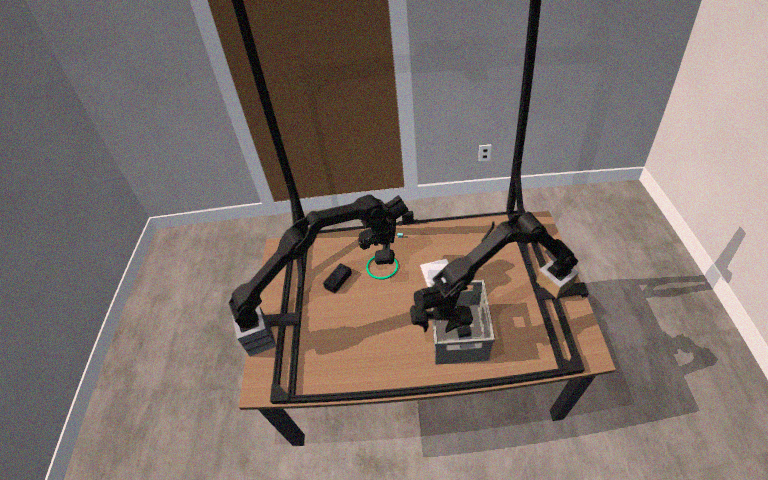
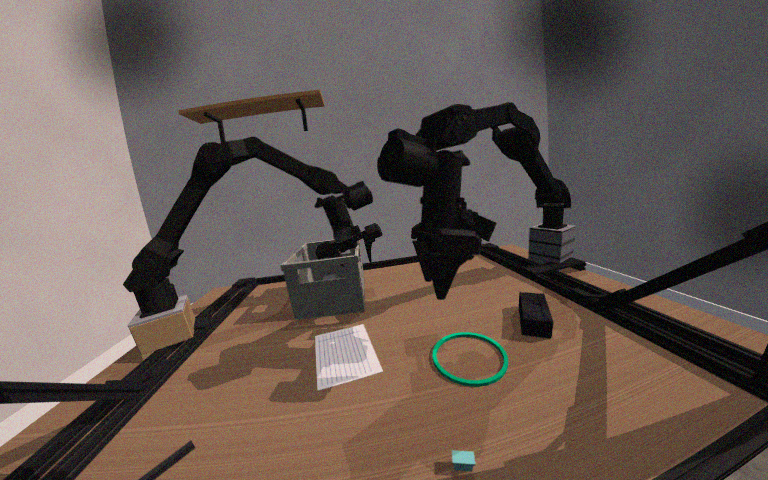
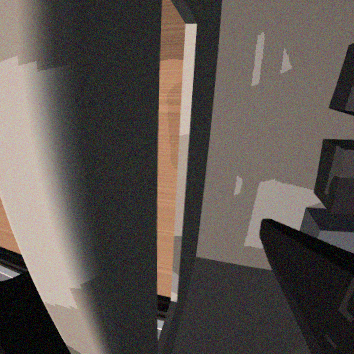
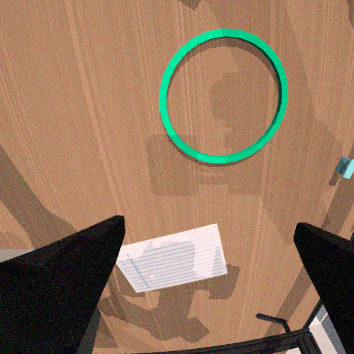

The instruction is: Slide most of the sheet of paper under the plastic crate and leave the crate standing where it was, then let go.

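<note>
The grey plastic crate stands upright on the wooden table. The lined sheet of paper lies flat on the table beside the crate, apart from it. My left gripper is open and straddles one crate wall at the rim, one finger inside and one outside. My right gripper is open and empty, hanging above the table near the green ring.
A black block lies beyond the ring. A small teal cube sits near the table edge. A black frame rail runs around the table. A wall shelf hangs behind.
</note>
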